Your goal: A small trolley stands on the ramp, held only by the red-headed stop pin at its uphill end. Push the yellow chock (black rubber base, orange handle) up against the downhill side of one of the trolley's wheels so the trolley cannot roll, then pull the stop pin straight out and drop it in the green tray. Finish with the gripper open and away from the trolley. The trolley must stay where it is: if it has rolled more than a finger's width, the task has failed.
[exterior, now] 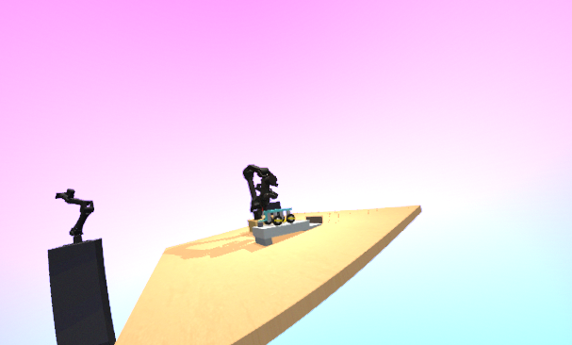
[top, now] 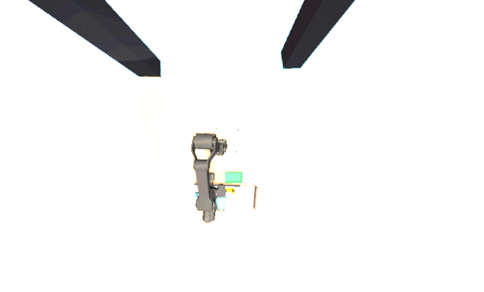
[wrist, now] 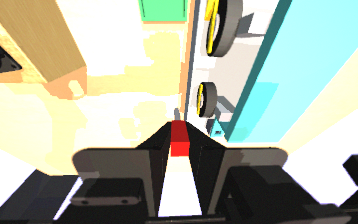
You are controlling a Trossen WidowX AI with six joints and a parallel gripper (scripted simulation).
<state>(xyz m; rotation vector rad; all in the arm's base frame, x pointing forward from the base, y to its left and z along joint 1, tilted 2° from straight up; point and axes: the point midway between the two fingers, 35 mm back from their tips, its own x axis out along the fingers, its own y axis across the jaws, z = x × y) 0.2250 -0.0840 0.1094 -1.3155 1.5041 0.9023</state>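
Right now the green tray is 17 cm below my gripper tip and 15 cm to the left of it. The rest, counted from my gripper tip: yellow chock (12 cm to the left, 8 cm below, 6 cm ahead); then red-headed stop pin (right at my gripper tip); then cyan trolley (10 cm ahead, 5 cm below, 2 cm to the left).
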